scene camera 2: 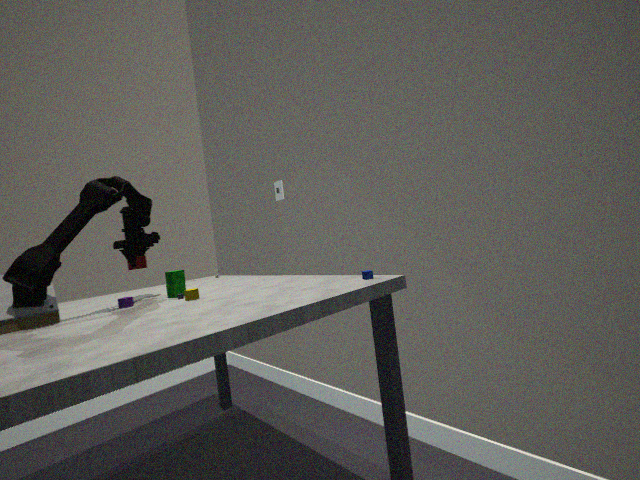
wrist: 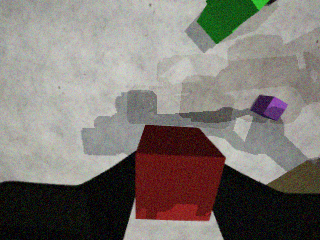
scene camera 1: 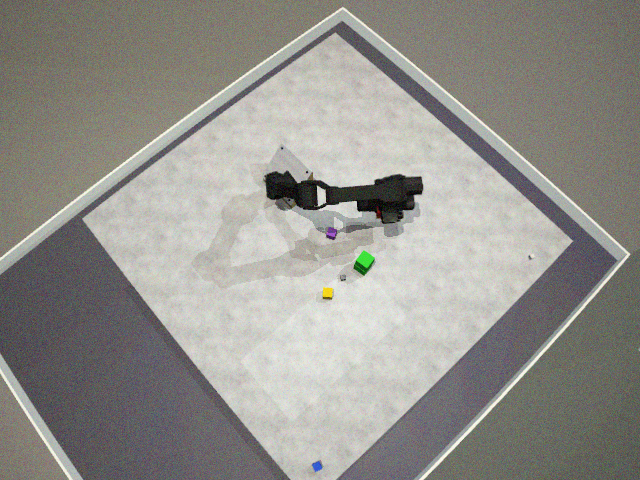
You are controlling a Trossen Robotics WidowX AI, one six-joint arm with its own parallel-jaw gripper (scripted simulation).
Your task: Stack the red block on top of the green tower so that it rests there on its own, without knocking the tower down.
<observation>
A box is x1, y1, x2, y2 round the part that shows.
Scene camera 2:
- my gripper: [113, 225, 159, 267]
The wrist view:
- my gripper: [0, 151, 319, 239]
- red block: [135, 125, 225, 220], held by my gripper
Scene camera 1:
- my gripper: [357, 195, 413, 223]
</observation>
